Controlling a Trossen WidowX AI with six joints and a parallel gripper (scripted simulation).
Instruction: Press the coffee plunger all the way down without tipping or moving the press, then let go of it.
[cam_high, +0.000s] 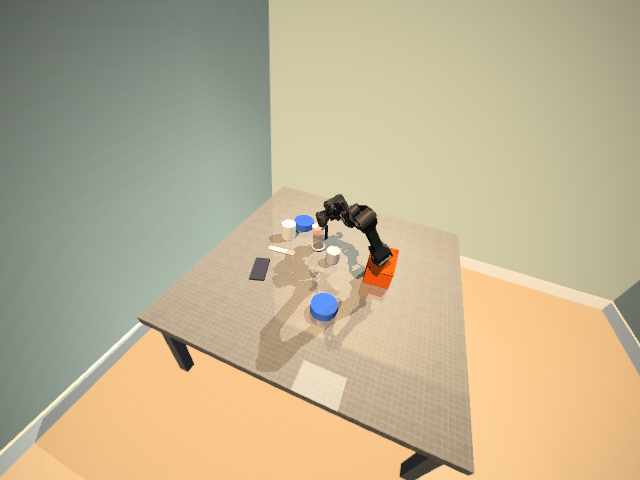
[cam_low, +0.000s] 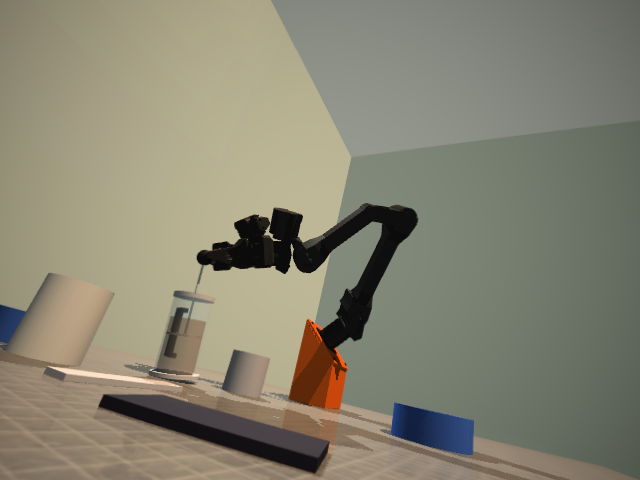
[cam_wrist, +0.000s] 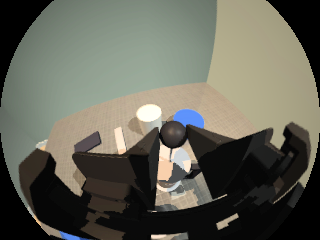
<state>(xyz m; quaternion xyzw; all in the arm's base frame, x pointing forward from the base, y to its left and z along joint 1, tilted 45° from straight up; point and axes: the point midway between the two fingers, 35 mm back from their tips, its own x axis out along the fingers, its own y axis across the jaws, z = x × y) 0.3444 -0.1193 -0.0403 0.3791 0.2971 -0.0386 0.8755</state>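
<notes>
Right now my gripper tip is 2 cm past the coffee press, 1 cm to the left of it and 11 cm above it. Also, from my gripper tip: white mug 16 cm ahead, 1 cm to the right, 17 cm below; then small grey cup 13 cm behind, 8 cm to the left, 18 cm below.
</notes>
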